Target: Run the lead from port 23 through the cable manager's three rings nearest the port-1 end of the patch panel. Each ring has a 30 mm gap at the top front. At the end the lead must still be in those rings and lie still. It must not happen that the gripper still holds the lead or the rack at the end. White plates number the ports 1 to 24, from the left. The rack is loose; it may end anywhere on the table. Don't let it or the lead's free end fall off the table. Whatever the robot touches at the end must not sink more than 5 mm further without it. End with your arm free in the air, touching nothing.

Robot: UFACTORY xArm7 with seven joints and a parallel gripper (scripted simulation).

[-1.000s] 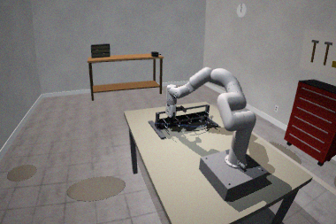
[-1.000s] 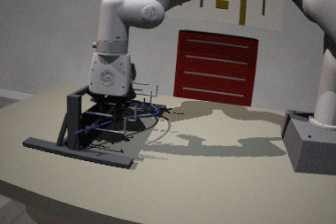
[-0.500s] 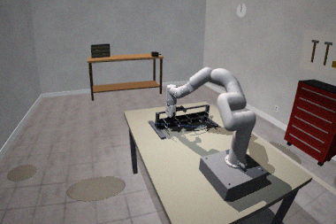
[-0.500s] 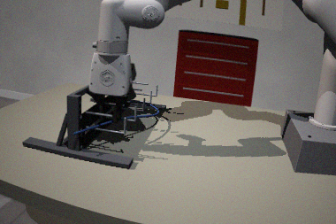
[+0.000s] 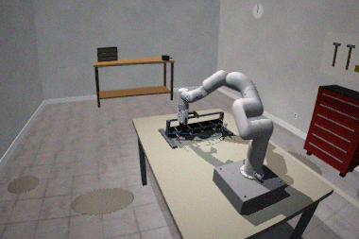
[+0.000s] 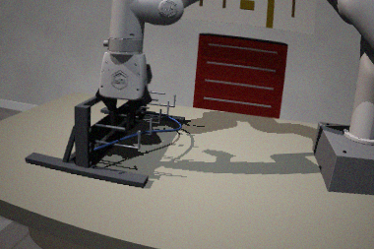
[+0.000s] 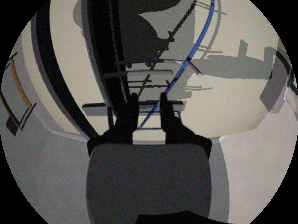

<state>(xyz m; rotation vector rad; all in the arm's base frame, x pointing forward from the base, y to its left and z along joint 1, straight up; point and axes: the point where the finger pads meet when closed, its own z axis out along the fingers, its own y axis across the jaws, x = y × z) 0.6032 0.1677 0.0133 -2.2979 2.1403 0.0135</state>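
Now: the rack 70 mm ahead of my hand, 140 mm to the right of it and 30 mm below it.
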